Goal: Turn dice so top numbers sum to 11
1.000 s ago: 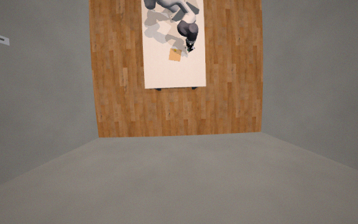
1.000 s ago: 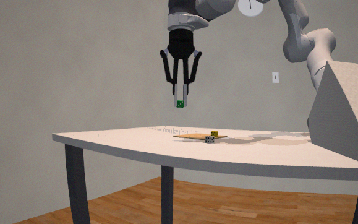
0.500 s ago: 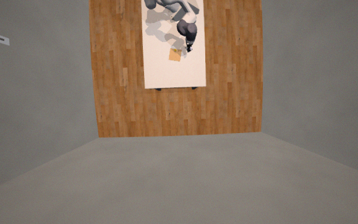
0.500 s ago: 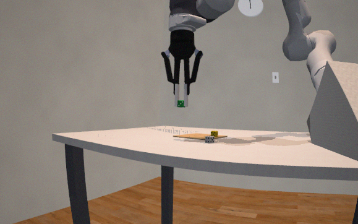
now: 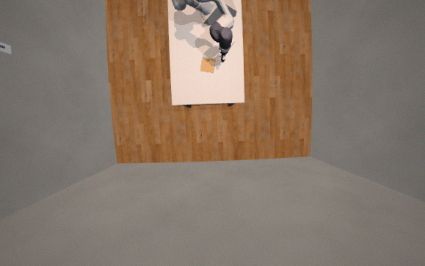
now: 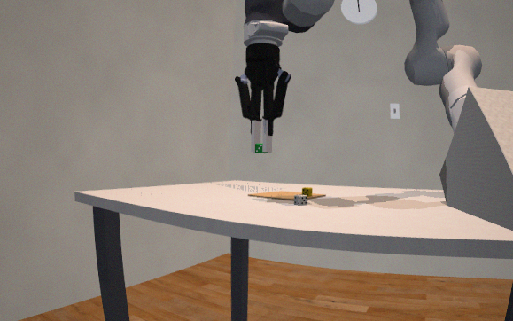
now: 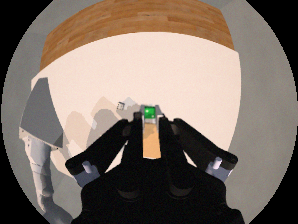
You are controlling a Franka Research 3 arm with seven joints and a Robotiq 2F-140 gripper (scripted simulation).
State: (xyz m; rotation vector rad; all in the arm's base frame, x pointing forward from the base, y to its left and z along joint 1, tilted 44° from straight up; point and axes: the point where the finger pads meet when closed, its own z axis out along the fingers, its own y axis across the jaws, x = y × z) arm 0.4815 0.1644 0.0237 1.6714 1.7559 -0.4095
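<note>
Right now the tan mat is 140 mm to the right of my hand, 140 mm below it and 10 mm behind it. Also, from my hand: yellow die (130 mm to the right, 120 mm below, 60 mm behind); white die (130 mm below, 90 mm behind, 10 mm to the right); green die (30 mm below).
</note>
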